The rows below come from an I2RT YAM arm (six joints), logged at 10 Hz.
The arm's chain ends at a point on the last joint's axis. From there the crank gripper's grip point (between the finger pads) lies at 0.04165 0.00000 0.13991 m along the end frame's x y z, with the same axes.
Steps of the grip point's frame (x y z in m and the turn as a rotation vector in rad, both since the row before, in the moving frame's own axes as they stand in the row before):
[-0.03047, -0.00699, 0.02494, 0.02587, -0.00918, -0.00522]
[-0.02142, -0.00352, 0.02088, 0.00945, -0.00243, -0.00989]
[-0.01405, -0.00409, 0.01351, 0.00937, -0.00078, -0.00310]
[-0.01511, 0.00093, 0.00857, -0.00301, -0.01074, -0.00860]
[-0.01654, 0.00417, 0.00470, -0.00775, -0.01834, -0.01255]
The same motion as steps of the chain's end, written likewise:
[-0.02917, -0.00315, 0.02461, 0.02587, -0.00918, -0.00522]
[-0.02107, -0.00179, 0.02079, 0.00945, -0.00243, -0.00989]
[-0.01394, -0.00265, 0.01348, 0.00937, -0.00078, -0.00310]
[-0.01361, 0.00086, 0.00813, -0.00301, -0.01074, -0.00860]
[-0.01397, 0.00359, 0.00396, -0.00775, -0.01834, -0.01255]

